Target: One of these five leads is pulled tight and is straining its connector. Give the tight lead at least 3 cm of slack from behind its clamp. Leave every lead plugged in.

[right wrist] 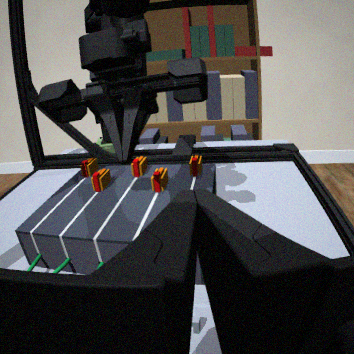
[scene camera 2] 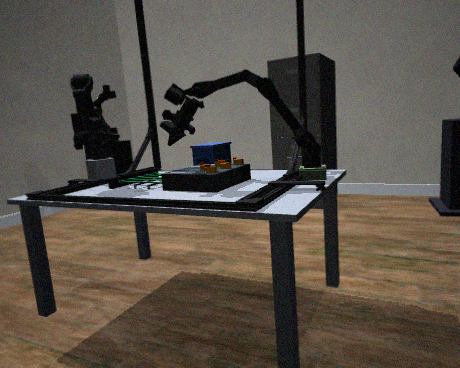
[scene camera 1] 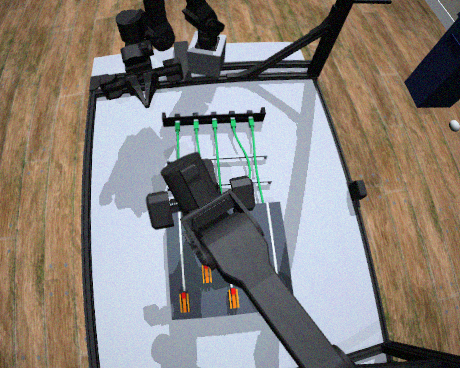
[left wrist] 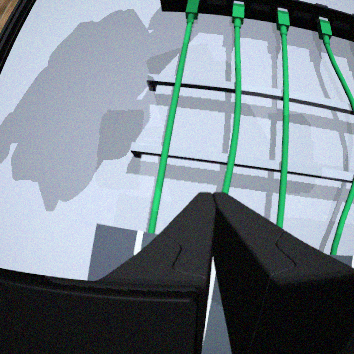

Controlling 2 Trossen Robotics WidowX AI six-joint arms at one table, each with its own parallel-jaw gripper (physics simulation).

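Seen in the pictures: left gripper, between the fingertips: (right wrist: 124, 163) (scene camera 2: 168, 145) (left wrist: 210, 205); right gripper, between the fingertips: (right wrist: 193, 202) (scene camera 2: 119, 136) (scene camera 1: 147, 106); left arm's base, origin of its link: (scene camera 2: 312, 166); right arm's base, origin of its link: (scene camera 2: 99, 158) (scene camera 1: 207, 42).
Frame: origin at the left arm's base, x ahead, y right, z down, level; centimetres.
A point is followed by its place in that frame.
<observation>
Five green leads, among them the leftmost (scene camera 1: 178, 142) @(x 75.9, y -6.3, z 2.0 cm) (left wrist: 172, 107) @(x 67.8, y -8.9, z 2.0 cm), the curved fourth (scene camera 1: 242, 142) @(x 69.6, y 9.5, z 2.0 cm) and the straight fifth (scene camera 1: 256, 167) @(x 61.5, y 10.6, z 2.0 cm), run from the black connector strip (scene camera 1: 170, 121) @(x 83.2, y -6.3, z 2.0 cm) (left wrist: 215, 6) @(x 81.9, y -1.9, z 3.3 cm) to the dark block (scene camera 1: 200, 305) @(x 34.4, y -15.5, z -1.9 cm) (scene camera 2: 225, 177) (right wrist: 127, 215) @(x 48.9, y -6.3, z -1.9 cm). White stretches on the block lead to orange clamps with red tops, such as one clamp (scene camera 1: 184, 302) @(x 36.3, y -18.3, z -4.3 cm) (right wrist: 196, 165) @(x 36.6, y -18.5, z -3.1 cm). My left gripper (scene camera 2: 171, 144) @(x 56.4, y -7.8, z -12.3 cm) (left wrist: 210, 205) @(x 56.4, y -7.8, z -12.3 cm) (right wrist: 124, 163) @(x 56.4, y -7.8, z -12.3 cm) is shut and empty, above the leads and block; its tips are hidden in scene camera 1. My right gripper (scene camera 1: 147, 106) @(x 75.7, y -11.6, z -17.6 cm) (right wrist: 193, 202) @(x 75.7, y -11.6, z -17.6 cm) is shut and empty, left of the strip.
Two thin black bars, the nearer (left wrist: 187, 158) @(x 63.0, y -8.2, z 3.0 cm) and the farther (left wrist: 200, 88) @(x 70.1, y -5.9, z 3.2 cm), cross beneath the leads. A black frame (scene camera 1: 88, 225) @(x 62.5, y -36.1, z 3.0 cm) edges the table. A blue box (scene camera 2: 211, 154) shows behind the block. My left arm (scene camera 1: 255, 270) @(x 37.0, y -7.0, z -35.6 cm) covers part of the block and clamps in scene camera 1.
</observation>
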